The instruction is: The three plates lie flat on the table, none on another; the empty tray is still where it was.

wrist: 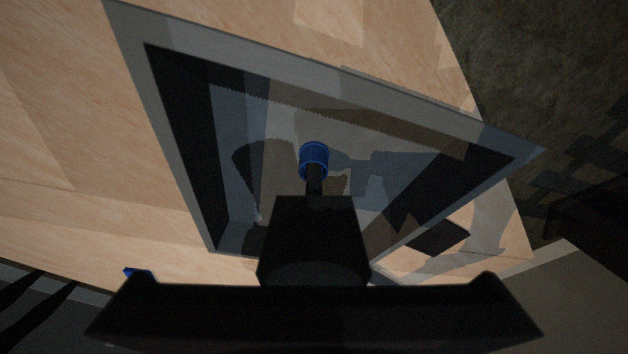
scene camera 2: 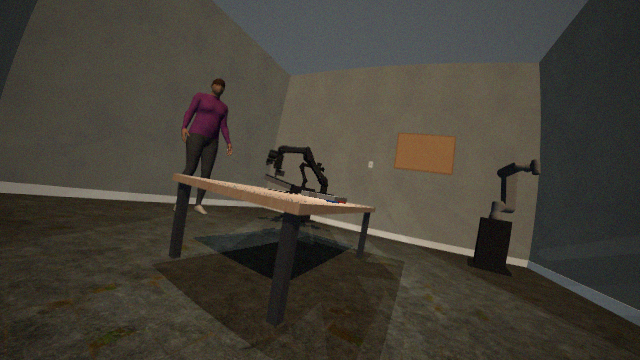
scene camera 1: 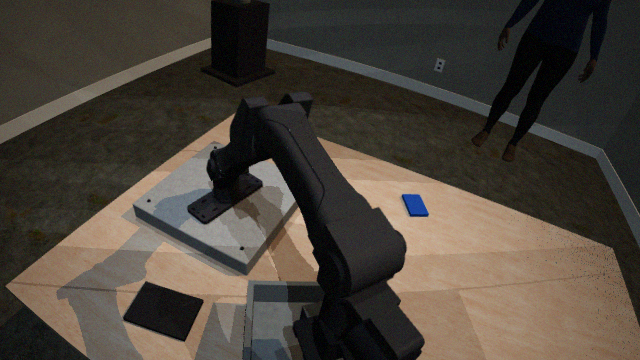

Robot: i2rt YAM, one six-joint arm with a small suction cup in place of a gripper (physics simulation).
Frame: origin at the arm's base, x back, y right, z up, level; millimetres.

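Seen in the pictures: hand at its tool point: (wrist: 314,151) (scene camera 2: 273,183); arm's base at its link origin: (scene camera 2: 322,193) (scene camera 1: 226,197).
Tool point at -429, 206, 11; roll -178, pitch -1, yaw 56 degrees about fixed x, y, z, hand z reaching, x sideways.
Pixels of each thing's top centre, then the offset from my tool point to it, as dx, dy, dz. Level surfaces: height alone.
- wooden table at its surface level: dz -54
- blue plate at its top centre: (scene camera 1: 415,203) (wrist: 140,280) +60, -577, -45
- black plate at its top centre: (scene camera 1: 163,308) (wrist: 433,238) +311, +82, -44
The grey tray (scene camera 1: 248,313) (wrist: 131,61) (scene camera 2: 278,181) is at the table's front edge under the arm. It looks tilted, with one end raised off the wooden table (scene camera 1: 492,268) (scene camera 2: 241,191). My blue suction cup (wrist: 313,154) (scene camera 2: 279,173) presses on the tray's bare floor; the arm hides it in scene camera 1. A blue plate (scene camera 1: 414,205) (wrist: 138,272) lies flat on the table to the right. A black plate (scene camera 1: 163,309) (wrist: 437,237) lies flat left of the tray. A red plate (scene camera 2: 342,201) shows only as a sliver at the far table edge in scene camera 2.
The arm's grey base slab (scene camera 1: 178,196) takes up the table's left middle. A person (scene camera 1: 536,67) (scene camera 2: 206,129) stands beside the table. A second robot on a dark pedestal (scene camera 2: 492,241) (scene camera 1: 239,40) stands by the wall.
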